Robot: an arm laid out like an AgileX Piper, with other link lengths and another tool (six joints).
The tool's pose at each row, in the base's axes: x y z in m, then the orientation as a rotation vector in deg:
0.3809, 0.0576, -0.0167, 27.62, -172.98, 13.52
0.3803, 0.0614, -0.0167, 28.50, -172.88, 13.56
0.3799, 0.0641, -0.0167, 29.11, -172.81, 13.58
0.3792, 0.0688, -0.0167, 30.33, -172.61, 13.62
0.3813, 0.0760, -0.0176, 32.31, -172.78, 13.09
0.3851, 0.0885, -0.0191, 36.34, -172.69, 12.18
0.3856, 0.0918, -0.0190, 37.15, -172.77, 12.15
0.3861, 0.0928, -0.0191, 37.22, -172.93, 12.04
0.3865, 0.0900, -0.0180, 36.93, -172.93, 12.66
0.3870, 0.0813, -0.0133, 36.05, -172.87, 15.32
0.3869, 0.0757, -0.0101, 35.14, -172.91, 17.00
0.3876, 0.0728, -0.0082, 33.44, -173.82, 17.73
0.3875, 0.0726, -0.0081, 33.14, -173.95, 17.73
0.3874, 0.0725, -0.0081, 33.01, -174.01, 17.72
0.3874, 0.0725, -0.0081, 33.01, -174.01, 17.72
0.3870, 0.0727, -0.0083, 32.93, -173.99, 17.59
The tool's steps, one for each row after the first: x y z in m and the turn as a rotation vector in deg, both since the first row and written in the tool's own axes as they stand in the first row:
-0.0006, 0.0038, -0.0006, 0.06, -0.08, -0.57
-0.0010, 0.0064, -0.0010, 0.10, -0.14, -0.97
-0.0018, 0.0111, -0.0017, 0.16, -0.20, -1.77
-0.0060, 0.0173, -0.0021, -0.06, -0.82, -2.99
-0.0136, 0.0280, -0.0029, -0.44, -1.72, -5.53
-0.0151, 0.0309, -0.0035, -0.41, -2.00, -6.01
-0.0158, 0.0317, -0.0036, -0.46, -2.17, -6.03
-0.0153, 0.0288, -0.0043, -0.07, -2.08, -5.83
-0.0126, 0.0199, -0.0075, 1.59, -1.73, -5.21
-0.0105, 0.0142, -0.0098, 2.64, -1.53, -4.59
-0.0101, 0.0110, -0.0112, 3.11, -2.00, -3.34
-0.0100, 0.0108, -0.0112, 3.10, -2.05, -3.13
-0.0098, 0.0107, -0.0112, 3.09, -2.08, -3.04
-0.0098, 0.0107, -0.0112, 3.09, -2.08, -3.04
-0.0095, 0.0111, -0.0110, 3.00, -2.05, -2.99

